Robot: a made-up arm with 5 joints.
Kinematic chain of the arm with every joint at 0, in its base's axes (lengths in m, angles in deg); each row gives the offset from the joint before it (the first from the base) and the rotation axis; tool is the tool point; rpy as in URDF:
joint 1: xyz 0 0 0.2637 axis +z
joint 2: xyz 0 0 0 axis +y
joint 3: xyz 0.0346 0 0.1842 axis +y
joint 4: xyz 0.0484 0 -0.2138 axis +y
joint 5: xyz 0.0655 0 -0.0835 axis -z
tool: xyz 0 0 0 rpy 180 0 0
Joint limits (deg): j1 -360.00..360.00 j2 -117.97..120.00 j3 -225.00..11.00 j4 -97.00..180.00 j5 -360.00..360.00
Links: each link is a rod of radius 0.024 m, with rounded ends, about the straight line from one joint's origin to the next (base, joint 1, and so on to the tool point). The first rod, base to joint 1, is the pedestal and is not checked.
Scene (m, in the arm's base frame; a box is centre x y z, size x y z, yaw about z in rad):
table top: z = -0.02
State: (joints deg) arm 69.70 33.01 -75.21 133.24 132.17
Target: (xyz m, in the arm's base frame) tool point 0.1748 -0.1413 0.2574
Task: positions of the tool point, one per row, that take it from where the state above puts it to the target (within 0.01 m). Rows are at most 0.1 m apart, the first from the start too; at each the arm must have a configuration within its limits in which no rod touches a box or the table.
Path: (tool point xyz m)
1: 0.1253 0.1866 0.2155
2: 0.1659 0.1522 0.2214
3: 0.1973 0.1092 0.2274
4: 0.2176 0.0598 0.2335
5: 0.2255 0.0070 0.2395
6: 0.2207 -0.0461 0.2455
7: 0.2035 -0.0965 0.2514
8: 0.1748 -0.1413 0.2574

